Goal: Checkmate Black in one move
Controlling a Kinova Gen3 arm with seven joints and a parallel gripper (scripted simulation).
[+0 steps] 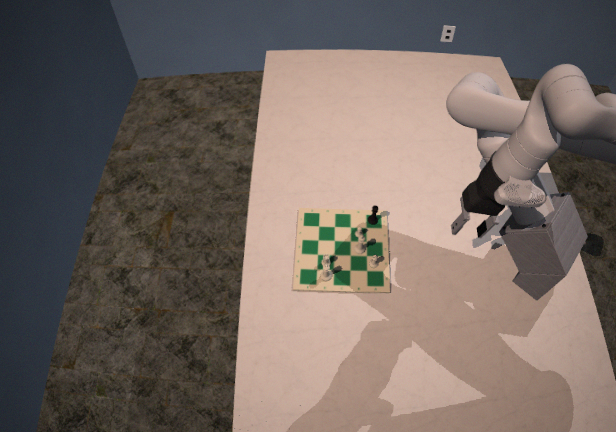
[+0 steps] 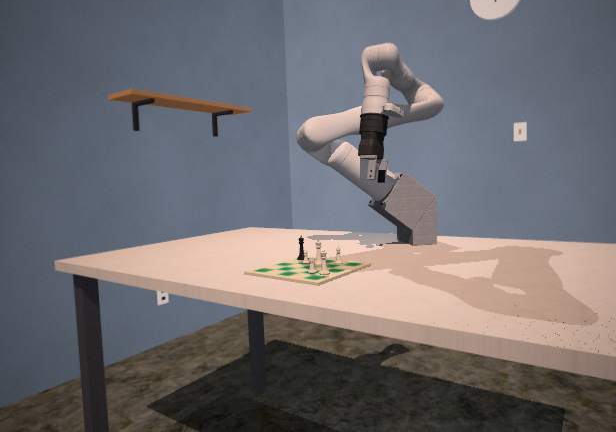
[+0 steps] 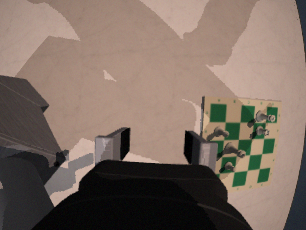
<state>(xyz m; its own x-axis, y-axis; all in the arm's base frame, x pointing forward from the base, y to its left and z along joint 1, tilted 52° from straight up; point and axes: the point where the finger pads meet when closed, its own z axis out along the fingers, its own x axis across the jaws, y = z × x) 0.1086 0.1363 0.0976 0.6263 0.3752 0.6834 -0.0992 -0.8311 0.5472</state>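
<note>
Now: hand 23 cm short of the chessboard, 22 cm above it and 8 cm to the left of it. Also, from my hand: black piece: 18 cm below, 16 cm to the right, 15 cm ahead.
</note>
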